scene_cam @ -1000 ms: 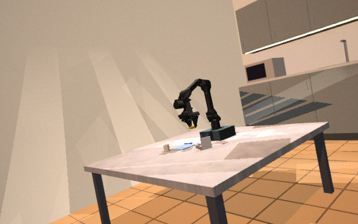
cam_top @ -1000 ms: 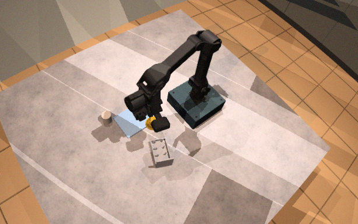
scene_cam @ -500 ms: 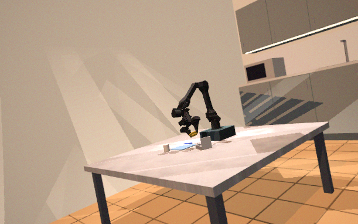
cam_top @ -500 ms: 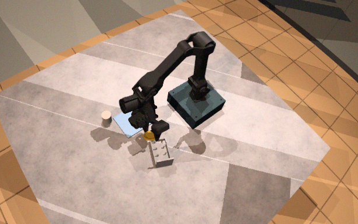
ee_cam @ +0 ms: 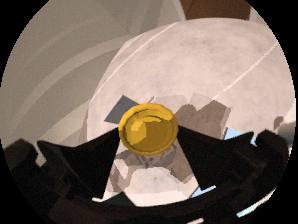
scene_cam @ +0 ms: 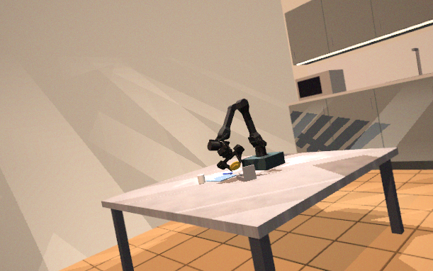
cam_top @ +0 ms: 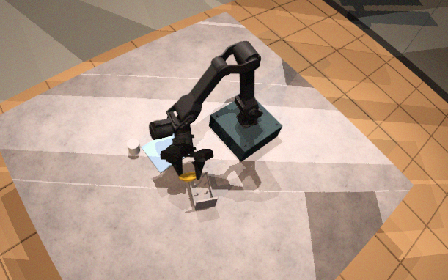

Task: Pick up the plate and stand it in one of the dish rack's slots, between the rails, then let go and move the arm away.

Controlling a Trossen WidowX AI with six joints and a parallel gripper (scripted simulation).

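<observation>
Now: gripper tip 50 mm above the dish rack, 30 mm to the right of it and 30 mm past it. The rest, counted from my gripper tip: light blue mat (170 mm to the right, 70 mm below, 10 mm ahead); then cream cup (220 mm to the right, 120 mm ahead, 50 mm below); then plate (10 mm to the right, 10 mm above).
</observation>
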